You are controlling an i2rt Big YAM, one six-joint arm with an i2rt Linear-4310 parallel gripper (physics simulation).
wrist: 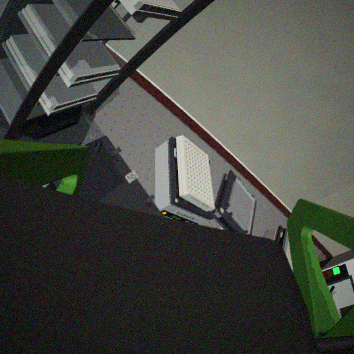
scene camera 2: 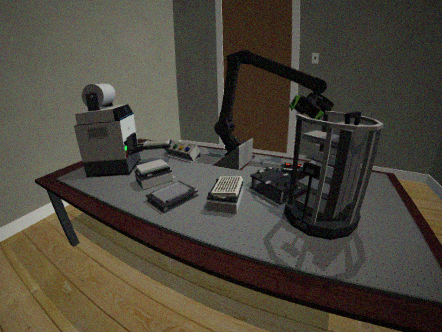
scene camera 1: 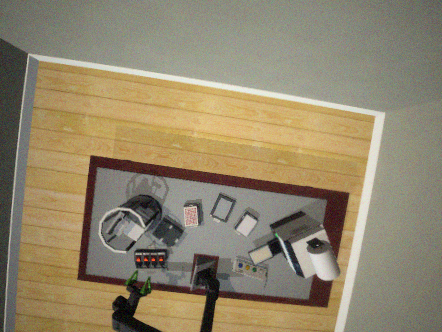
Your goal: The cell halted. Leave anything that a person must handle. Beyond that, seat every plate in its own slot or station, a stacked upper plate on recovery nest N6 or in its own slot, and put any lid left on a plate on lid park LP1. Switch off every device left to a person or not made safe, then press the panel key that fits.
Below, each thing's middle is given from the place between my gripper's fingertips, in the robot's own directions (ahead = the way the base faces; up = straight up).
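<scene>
Round plate hotel (scene camera 2: 333,159): my gripper 110 mm above it, 240 mm short of it, 130 mm to the right of it. Red-edged well plate (wrist: 194,182), from my hand: some way below, well ahead, a good way to the right. Going by their middles, nearest to my gripper of the things named here: the round plate hotel.
</scene>
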